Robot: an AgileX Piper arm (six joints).
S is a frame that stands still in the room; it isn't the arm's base.
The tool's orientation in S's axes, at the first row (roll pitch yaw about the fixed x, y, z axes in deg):
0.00, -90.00, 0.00
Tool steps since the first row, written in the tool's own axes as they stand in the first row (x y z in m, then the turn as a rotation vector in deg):
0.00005, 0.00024, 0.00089, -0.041, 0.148, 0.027
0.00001, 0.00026, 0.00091, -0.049, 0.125, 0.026
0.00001, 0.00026, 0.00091, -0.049, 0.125, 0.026
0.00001, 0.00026, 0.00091, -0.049, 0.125, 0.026
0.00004, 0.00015, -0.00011, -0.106, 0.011, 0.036
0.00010, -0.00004, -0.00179, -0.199, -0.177, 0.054
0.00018, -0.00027, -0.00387, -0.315, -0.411, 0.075
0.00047, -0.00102, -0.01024, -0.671, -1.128, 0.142
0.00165, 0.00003, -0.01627, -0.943, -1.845, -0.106
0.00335, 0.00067, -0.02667, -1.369, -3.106, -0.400
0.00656, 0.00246, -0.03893, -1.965, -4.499, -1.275
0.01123, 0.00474, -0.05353, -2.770, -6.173, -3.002
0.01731, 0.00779, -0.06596, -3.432, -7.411, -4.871
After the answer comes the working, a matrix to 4 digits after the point.
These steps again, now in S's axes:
-0.00089, 0.00024, 0.00005, -0.027, 0.148, -0.041
-0.00091, 0.00026, 0.00001, -0.026, 0.125, -0.049
-0.00091, 0.00026, 0.00001, -0.026, 0.125, -0.049
-0.00091, 0.00026, 0.00001, -0.026, 0.125, -0.049
0.00011, 0.00015, 0.00004, -0.036, 0.011, -0.106
0.00179, -0.00004, 0.00010, -0.054, -0.177, -0.199
0.00387, -0.00027, 0.00018, -0.075, -0.411, -0.315
0.01024, -0.00102, 0.00047, -0.142, -1.128, -0.671
0.01627, 0.00003, 0.00165, 0.106, -1.845, -0.943
0.02667, 0.00067, 0.00335, 0.400, -3.106, -1.369
0.03893, 0.00246, 0.00656, 1.275, -4.499, -1.965
0.05353, 0.00474, 0.01123, 3.002, -6.173, -2.770
0.06596, 0.00779, 0.01731, 4.871, -7.411, -3.432

The tool's axes in the first row as the columns of a matrix, in S's axes (rounded; the answer above uses it unrounded):
0.0000, 0.0000, -1.0000
0.0000, 1.0000, 0.0000
1.0000, 0.0000, 0.0000

